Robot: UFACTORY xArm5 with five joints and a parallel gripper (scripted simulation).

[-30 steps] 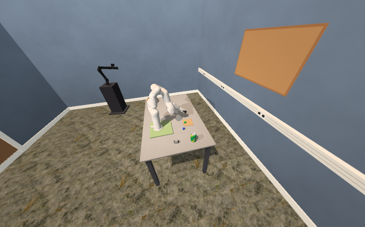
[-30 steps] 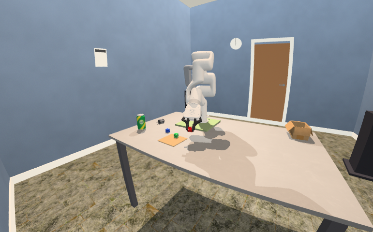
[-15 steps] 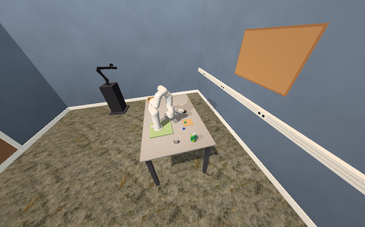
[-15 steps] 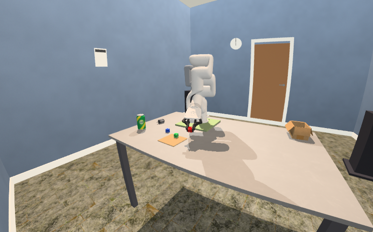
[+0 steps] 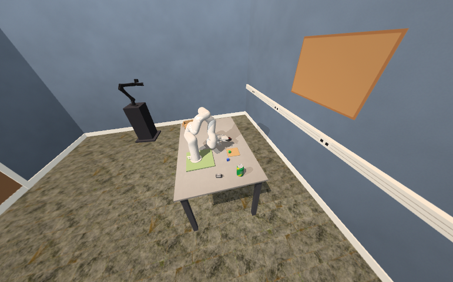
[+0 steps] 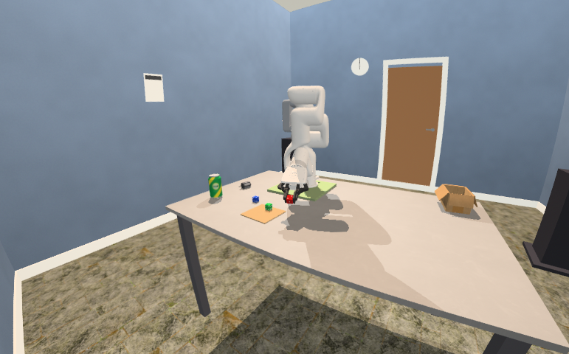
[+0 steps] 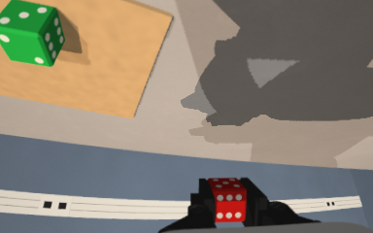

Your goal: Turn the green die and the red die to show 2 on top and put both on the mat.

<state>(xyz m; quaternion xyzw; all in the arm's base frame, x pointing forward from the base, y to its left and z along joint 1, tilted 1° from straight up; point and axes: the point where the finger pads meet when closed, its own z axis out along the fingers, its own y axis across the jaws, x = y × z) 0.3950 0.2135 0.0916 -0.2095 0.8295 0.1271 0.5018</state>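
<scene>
Right now my hand is 10 mm past the green die, 140 mm to the left of it and 80 mm above it. Round my hand: blue die (40 mm behind, 270 mm to the right, 90 mm below); red die (10 mm ahead, 10 mm below); mat (30 mm ahead, 130 mm to the right, 100 mm below).
</scene>
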